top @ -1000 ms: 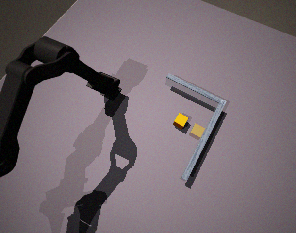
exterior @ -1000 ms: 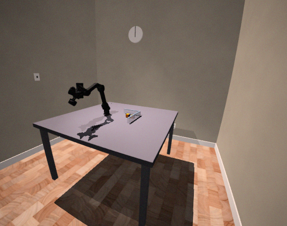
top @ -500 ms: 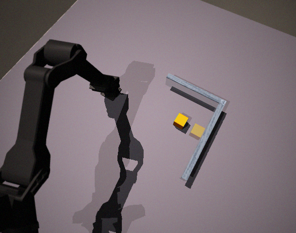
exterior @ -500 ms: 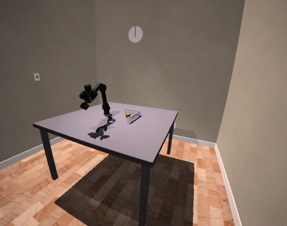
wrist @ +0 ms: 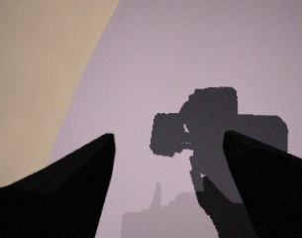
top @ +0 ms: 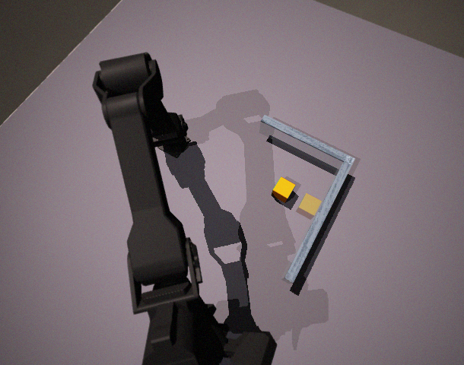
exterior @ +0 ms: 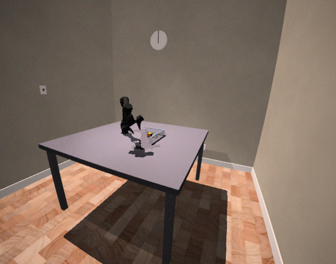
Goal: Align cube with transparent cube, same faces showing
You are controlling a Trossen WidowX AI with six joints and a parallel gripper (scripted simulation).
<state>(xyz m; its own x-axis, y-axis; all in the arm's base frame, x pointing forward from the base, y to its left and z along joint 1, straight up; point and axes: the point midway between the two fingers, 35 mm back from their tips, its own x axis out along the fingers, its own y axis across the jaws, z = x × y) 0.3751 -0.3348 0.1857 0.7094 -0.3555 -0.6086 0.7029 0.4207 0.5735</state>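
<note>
Now: the grey bar 3 cm ahead of my hand, 33 cm to the left of it and 14 cm below it. Also, from my hand: transparent cube 35 cm to the left, 17 cm below.
</note>
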